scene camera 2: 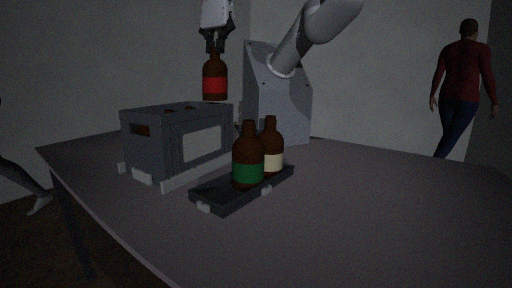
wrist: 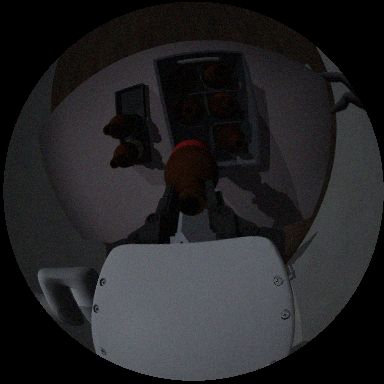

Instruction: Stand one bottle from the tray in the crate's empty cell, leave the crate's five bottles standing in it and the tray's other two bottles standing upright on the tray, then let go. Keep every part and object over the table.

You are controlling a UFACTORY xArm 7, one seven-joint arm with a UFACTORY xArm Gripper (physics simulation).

In view: my gripper [wrist: 191,193], a cream-labelled bottle [scene camera 2: 273,141] and a red-labelled bottle [scene camera 2: 214,72].
